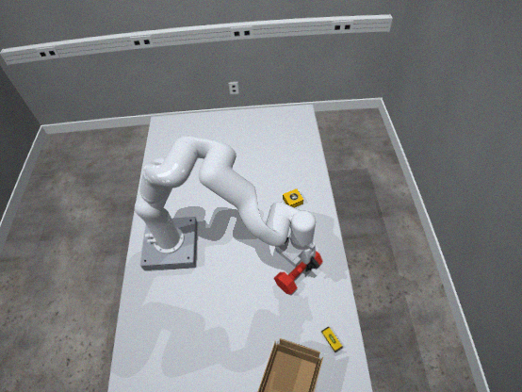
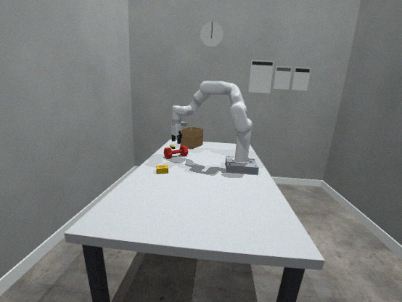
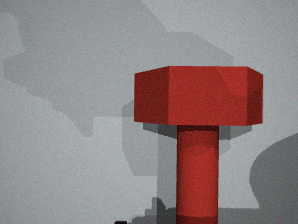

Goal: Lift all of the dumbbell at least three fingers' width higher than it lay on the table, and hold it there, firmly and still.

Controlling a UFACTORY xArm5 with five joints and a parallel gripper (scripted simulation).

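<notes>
Right now my hand is 9 cm above the red dumbbell. The rest, counted from my hand: yellow block: 35 cm to the left, 11 cm below, 2 cm ahead; flat yellow piece: 27 cm to the right, 12 cm below, 9 cm ahead.
</notes>
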